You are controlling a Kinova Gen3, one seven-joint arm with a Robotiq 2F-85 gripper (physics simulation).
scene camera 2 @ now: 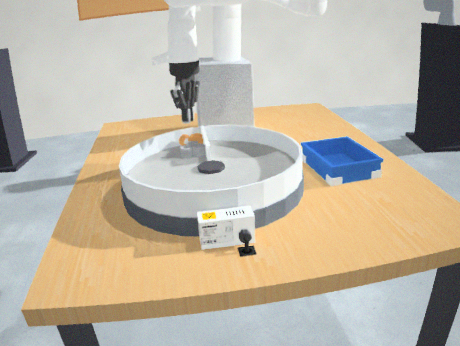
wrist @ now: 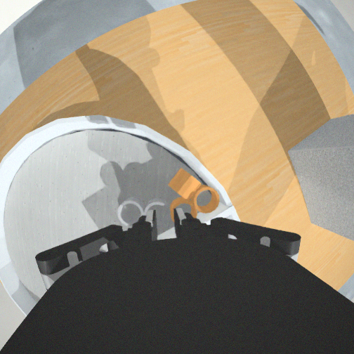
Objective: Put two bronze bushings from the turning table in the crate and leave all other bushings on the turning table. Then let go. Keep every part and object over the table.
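Frame: origin at the arm's base, x ahead, y left, z up, level; metres.
Where they show: gripper, fingertip midpoint: [scene camera 2: 188,122]; arm's base, origin of the base link: [scene camera 2: 226,59].
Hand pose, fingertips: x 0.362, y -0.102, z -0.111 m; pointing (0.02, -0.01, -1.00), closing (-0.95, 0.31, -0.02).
Things, the pixels of their top centre, and the offset from my fingertips. "spot": a spot on its surface instead.
- blue crate, middle of its top: [scene camera 2: 340,150] dx +0.045, dy +0.390, dz -0.081 m
- white divider, surface spot: [scene camera 2: 206,145] spot: dx +0.082, dy +0.049, dz -0.038 m
- white control box, surface spot: [scene camera 2: 226,227] spot: dx +0.384, dy +0.097, dz -0.090 m
My gripper [scene camera 2: 187,121] [wrist: 164,219] points down above the back left part of the turning table [scene camera 2: 200,196] [wrist: 50,128]. Its fingers are slightly open, with a narrow gap and nothing between them. In the wrist view, a bronze bushing [wrist: 185,183] lies on its side near the wall. A second bronze bushing [wrist: 214,208] stands beside it, and a third bronze bushing [wrist: 181,201] is partly hidden by the right finger. Grey bushings [scene camera 2: 186,151] [wrist: 120,214] stand to their left in the wrist view, one partly hidden. The blue crate [scene camera 2: 357,171] stands right of the turning table; its visible inside holds no bushing.
A white divider [scene camera 2: 206,145] runs from the turning table's wall towards its dark hub [scene camera 2: 211,167], right of the bushings in the scene view. A white control box [scene camera 2: 226,227] and a black knob on a stand [scene camera 2: 245,236] are in front. The grey robot pedestal [scene camera 2: 227,95] [wrist: 325,175] stands behind.
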